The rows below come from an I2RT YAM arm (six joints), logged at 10 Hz.
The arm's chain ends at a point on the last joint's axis. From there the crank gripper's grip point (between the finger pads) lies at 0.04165 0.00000 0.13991 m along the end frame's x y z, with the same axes.
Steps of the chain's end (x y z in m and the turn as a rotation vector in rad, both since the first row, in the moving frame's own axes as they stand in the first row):
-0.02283, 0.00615, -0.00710, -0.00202, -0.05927, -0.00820
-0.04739, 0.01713, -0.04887, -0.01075, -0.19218, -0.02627
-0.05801, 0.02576, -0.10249, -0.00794, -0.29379, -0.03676
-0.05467, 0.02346, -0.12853, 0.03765, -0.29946, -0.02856
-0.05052, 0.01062, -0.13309, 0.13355, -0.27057, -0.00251
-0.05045, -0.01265, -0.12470, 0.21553, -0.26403, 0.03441
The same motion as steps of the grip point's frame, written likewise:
-0.03119, 0.00613, -0.00488, -0.00202, -0.05927, -0.00820
-0.07487, 0.01793, -0.04349, -0.01075, -0.19218, -0.02627
-0.10031, 0.02614, -0.09642, -0.00794, -0.29379, -0.03676
-0.09787, 0.01746, -0.12259, 0.03765, -0.29946, -0.02856
-0.08934, -0.00859, -0.12832, 0.13355, -0.27057, -0.00251
-0.08762, -0.04262, -0.12181, 0.21553, -0.26403, 0.03441

